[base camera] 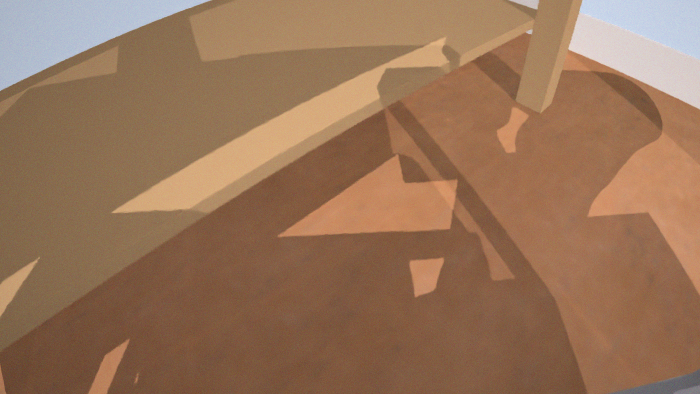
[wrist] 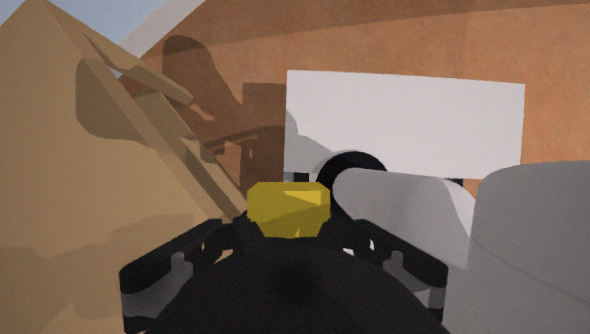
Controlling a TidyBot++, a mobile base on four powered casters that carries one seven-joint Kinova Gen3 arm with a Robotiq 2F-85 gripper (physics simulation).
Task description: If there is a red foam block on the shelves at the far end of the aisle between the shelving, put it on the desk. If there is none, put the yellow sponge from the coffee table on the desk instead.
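Frame: origin at the arm's base, x down, y back, z left, level; millimetres.
Seen in the pictures: gripper, fingertip midpoint: (wrist: 288, 213); arm's base, origin of the base link: (wrist: 354, 189).
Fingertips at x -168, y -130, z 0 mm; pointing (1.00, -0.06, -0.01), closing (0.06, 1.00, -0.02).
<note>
Offsets run from my fingertips to a thing's top centre. "*": to the spot under its first point. Level surfaces: height alone.
A yellow sponge {dx -47, dy +2, dz +17 mm} (wrist: 288, 199) is held between the fingertips of my gripper (wrist: 288, 213) in the wrist view. The gripper is shut on it, with a black finger on each side. A tan wooden surface (base camera: 150, 90) (wrist: 45, 165) runs along the left in both views, beside the gripper in the wrist view. I cannot tell from these frames whether it is the desk. Neither the gripper nor the sponge shows in the base camera view. A red foam block and the aisle shelves do not show in either view.
A tan post {* dx +462, dy -490, dz -315 mm} (base camera: 547, 55) stands on the brown floor {dx +564 mm} (base camera: 325, 310) at the upper right of the base view, near a white skirting (base camera: 630, 60). The wrist view shows my white base top (wrist: 410, 120) and grey arm (wrist: 530, 230) at the right.
</note>
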